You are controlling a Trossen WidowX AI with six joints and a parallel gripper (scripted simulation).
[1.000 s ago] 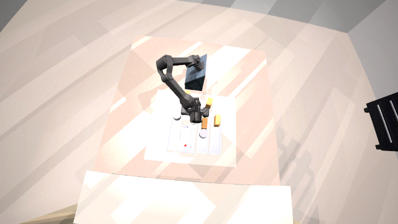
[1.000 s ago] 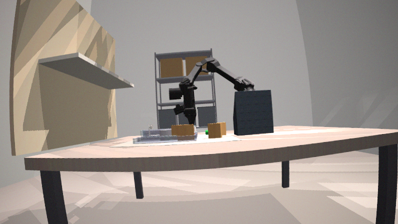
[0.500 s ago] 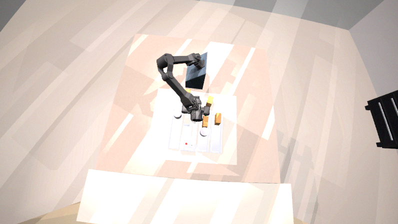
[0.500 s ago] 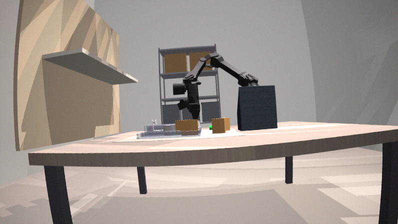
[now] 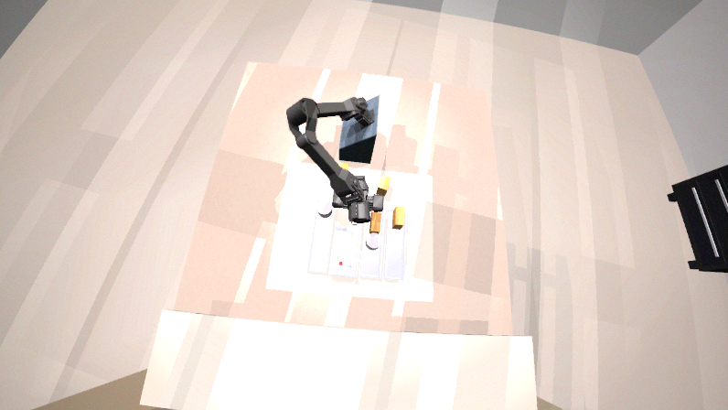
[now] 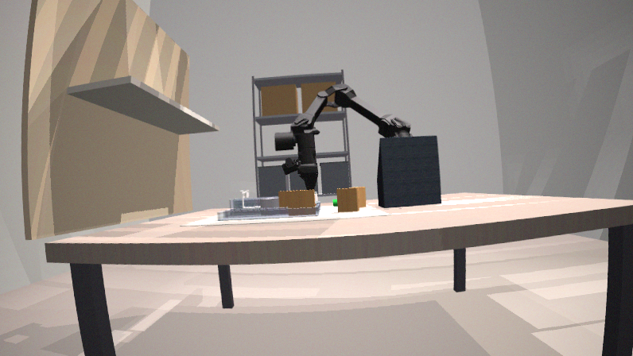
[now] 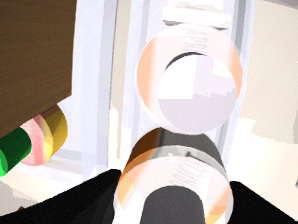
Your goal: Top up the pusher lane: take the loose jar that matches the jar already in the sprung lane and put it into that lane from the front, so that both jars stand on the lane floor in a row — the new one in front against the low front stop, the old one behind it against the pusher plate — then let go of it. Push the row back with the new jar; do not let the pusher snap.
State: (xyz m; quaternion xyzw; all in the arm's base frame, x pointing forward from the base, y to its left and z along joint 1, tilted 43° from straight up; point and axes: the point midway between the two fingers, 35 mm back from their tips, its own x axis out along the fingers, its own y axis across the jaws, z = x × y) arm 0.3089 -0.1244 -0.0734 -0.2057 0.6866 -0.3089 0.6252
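My gripper tip is 14 cm short of the pusher lane, 4 cm to the left of it and 3 cm above it.
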